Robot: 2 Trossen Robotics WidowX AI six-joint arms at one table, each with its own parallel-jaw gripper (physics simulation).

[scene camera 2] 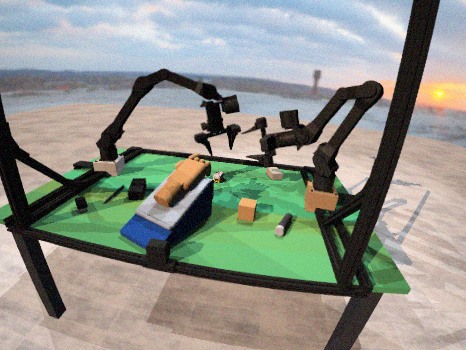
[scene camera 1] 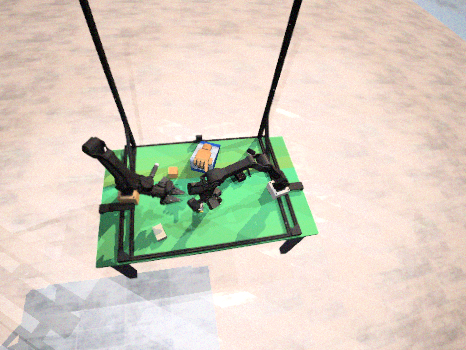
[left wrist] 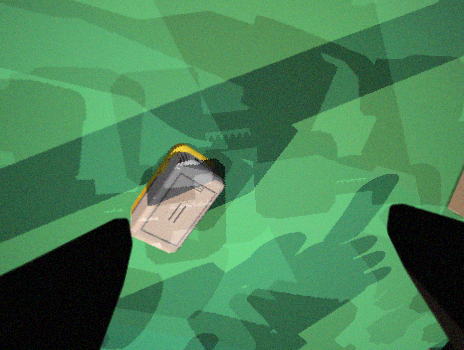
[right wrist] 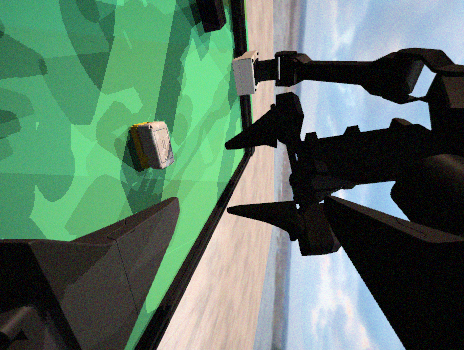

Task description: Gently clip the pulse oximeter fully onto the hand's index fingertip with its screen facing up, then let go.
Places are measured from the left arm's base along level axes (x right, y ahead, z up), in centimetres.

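Pixels of known places: left gripper, fingertip midpoint: point(scene camera 2: 221, 152) point(scene camera 1: 201, 206) point(left wrist: 259, 224) point(right wrist: 226, 175); right gripper, fingertip midpoint: point(scene camera 2: 243, 145) point(scene camera 1: 182, 196) point(right wrist: 250, 203); left arm's base at its link origin: point(scene camera 2: 108, 158) point(scene camera 1: 278, 186) point(right wrist: 256, 71); right arm's base at its link origin: point(scene camera 2: 322, 188) point(scene camera 1: 127, 190).
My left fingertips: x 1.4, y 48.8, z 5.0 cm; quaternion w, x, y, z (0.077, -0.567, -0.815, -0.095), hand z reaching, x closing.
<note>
For each thing: its middle in the pictures, then the offset to it from my left fingertips.
- pulse oximeter at the middle of its body: point(left wrist: 175, 197) point(right wrist: 153, 145) point(scene camera 2: 218, 176) point(scene camera 1: 200, 206) dx +3.9, dy -0.8, dz -9.4 cm
- orange block at the middle of its body: point(scene camera 2: 247, 209) point(scene camera 1: 173, 172) dx +31.0, dy +7.6, dz -8.4 cm
- dark cylinder with a white end, body centre: point(scene camera 2: 284, 223) dx +37.0, dy +18.2, dz -9.6 cm
- pale block at the middle of its body: point(scene camera 2: 274, 173) point(scene camera 1: 159, 232) dx -3.0, dy +24.8, dz -9.4 cm
- black block at the middle of its body: point(scene camera 2: 137, 188) point(scene camera 1: 238, 173) dx +17.8, dy -30.6, dz -9.2 cm
- thin dark stick at the middle of its body: point(scene camera 2: 114, 194) dx +20.5, dy -38.6, dz -10.5 cm
- small black object at the middle of its body: point(scene camera 2: 81, 204) dx +30.6, dy -45.6, dz -9.3 cm
The pulse oximeter point(scene camera 1: 201, 209) point(scene camera 2: 218, 177) point(left wrist: 177, 205) point(right wrist: 155, 145), whitish with a yellow side, lies on the green table top. Its face with an outlined rectangle and two short lines points up. The orange hand point(scene camera 1: 203, 156) point(scene camera 2: 182, 180) rests palm down on a sloped blue-and-white stand point(scene camera 2: 192, 222). My left gripper point(scene camera 2: 221, 151) point(left wrist: 259, 224) point(right wrist: 226, 175) is open and empty, pointing down above the table near the oximeter. My right gripper point(scene camera 2: 246, 145) is open and empty, held sideways above the table, facing the left one.
An orange block point(scene camera 1: 172, 172) point(scene camera 2: 247, 209) and a dark cylinder with a white end point(scene camera 2: 283, 225) lie beside the stand. A pale block point(scene camera 1: 159, 232) point(scene camera 2: 274, 173) lies farther off. A black block point(scene camera 2: 137, 189), a thin dark stick point(scene camera 2: 114, 194) and a small black object point(scene camera 2: 81, 204) lie at the stand's other side.
</note>
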